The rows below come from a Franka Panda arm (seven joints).
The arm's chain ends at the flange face. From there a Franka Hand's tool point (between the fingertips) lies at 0.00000 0.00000 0.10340 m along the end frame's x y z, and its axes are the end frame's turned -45 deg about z.
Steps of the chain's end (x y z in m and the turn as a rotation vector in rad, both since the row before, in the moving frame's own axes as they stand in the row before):
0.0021 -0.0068 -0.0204 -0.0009 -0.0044 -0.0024
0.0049 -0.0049 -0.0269 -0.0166 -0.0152 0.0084
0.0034 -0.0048 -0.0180 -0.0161 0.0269 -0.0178
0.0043 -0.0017 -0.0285 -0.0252 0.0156 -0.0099
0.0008 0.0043 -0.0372 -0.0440 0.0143 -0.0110
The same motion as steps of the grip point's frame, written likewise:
0.0059 -0.0036 -0.0204 0.0025 -0.0037 -0.0024
0.0046 0.0001 -0.0269 -0.0010 -0.0225 0.0084
0.0066 0.0021 -0.0181 -0.0304 0.0076 -0.0178
0.0036 0.0048 -0.0285 -0.0288 -0.0068 -0.0099
-0.0046 0.0079 -0.0373 -0.0412 -0.0210 -0.0110

